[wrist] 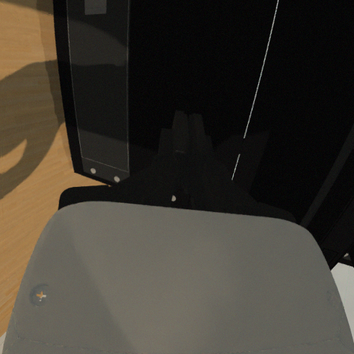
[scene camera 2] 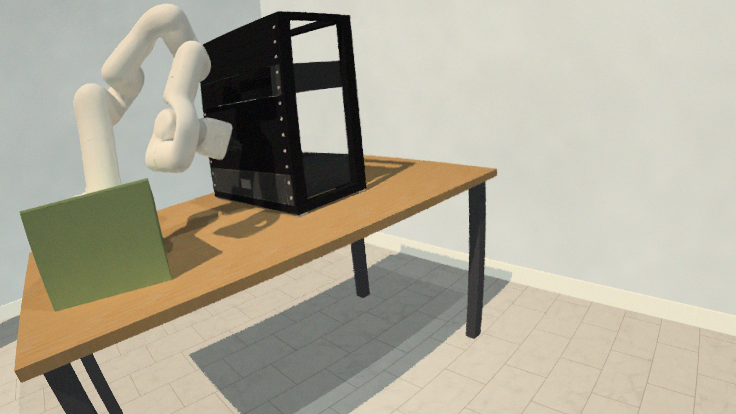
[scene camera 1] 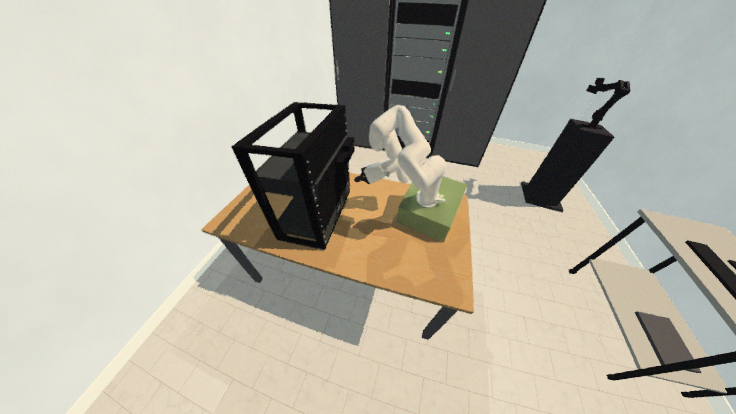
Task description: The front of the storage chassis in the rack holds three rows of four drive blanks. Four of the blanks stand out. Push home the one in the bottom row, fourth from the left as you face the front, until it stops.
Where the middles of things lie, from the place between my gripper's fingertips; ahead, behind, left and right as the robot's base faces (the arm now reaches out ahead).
I see my gripper 19 cm short of the black rack [scene camera 2: 255, 61], 15 cm to the right of it and 8 cm below it.
